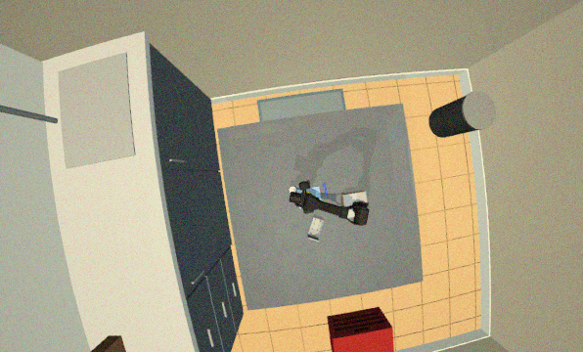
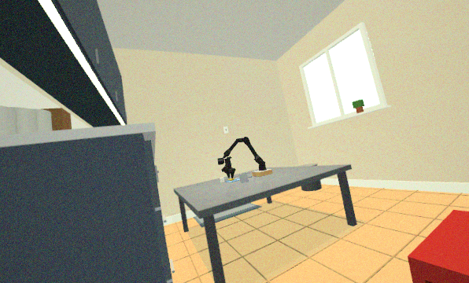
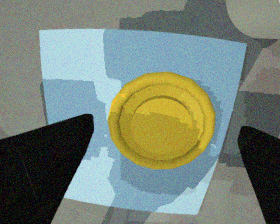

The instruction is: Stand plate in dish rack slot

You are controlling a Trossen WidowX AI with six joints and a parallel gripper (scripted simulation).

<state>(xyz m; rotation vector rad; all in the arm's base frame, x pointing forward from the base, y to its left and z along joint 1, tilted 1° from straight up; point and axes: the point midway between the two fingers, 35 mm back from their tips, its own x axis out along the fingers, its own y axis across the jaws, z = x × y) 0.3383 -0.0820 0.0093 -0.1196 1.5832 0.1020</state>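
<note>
The yellow plate is 10 mm below my gripper tip. Also, from my gripper tip: light blue square mat: 30 mm below, 30 mm behind, 20 mm to the left; then blue spoon: 140 mm behind, 40 mm to the right, 30 mm below; then cream round object: 80 mm ahead, 40 mm to the right.
</note>
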